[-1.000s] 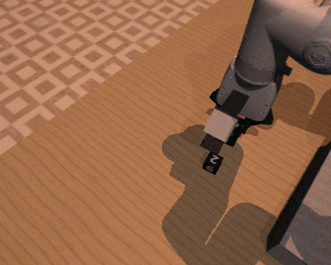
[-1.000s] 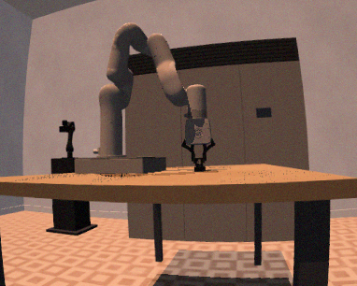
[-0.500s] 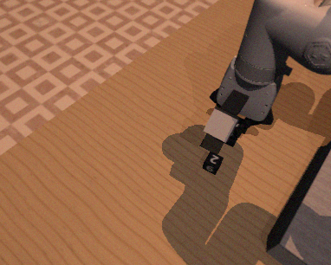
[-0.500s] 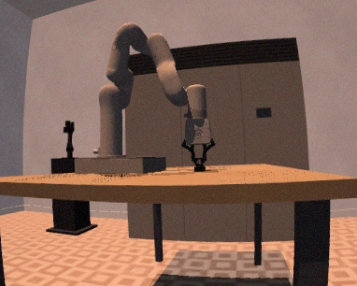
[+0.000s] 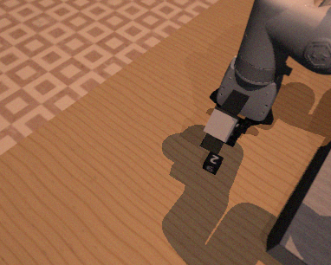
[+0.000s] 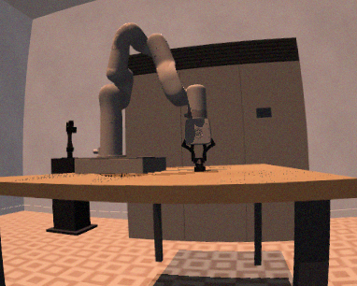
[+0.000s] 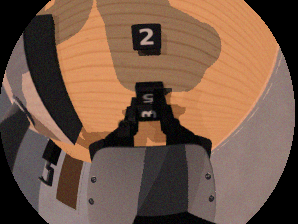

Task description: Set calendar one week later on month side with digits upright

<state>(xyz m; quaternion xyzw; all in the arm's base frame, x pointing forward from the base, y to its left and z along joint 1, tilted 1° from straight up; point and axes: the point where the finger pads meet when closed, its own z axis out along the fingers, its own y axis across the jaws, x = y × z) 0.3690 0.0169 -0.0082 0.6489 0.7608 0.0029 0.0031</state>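
Now: the black cube 10 mm below my hand. From my hand the other things lie so: black digit cube (90 mm to the left, 40 mm below, 10 mm behind).
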